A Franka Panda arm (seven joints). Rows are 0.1 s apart.
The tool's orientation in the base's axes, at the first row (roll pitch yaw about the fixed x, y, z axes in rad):
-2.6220, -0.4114, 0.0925
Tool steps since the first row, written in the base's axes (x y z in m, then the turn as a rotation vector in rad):
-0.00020, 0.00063, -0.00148, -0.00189, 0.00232, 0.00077
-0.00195, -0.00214, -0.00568, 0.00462, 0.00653, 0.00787
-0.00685, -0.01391, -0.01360, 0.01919, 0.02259, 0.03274
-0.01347, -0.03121, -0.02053, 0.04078, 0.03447, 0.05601
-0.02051, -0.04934, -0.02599, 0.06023, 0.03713, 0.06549
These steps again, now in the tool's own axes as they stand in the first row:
-0.00072, 0.00009, 0.00145, -0.00122, -0.00284, 0.00004
-0.00423, 0.00385, 0.00281, 0.00792, -0.00782, -0.00144
-0.01287, 0.01605, 0.00144, 0.03252, -0.02868, -0.00840
-0.02315, 0.03200, -0.00414, 0.06253, -0.04332, -0.01419
-0.03329, 0.04787, -0.01145, 0.08430, -0.04448, -0.01450

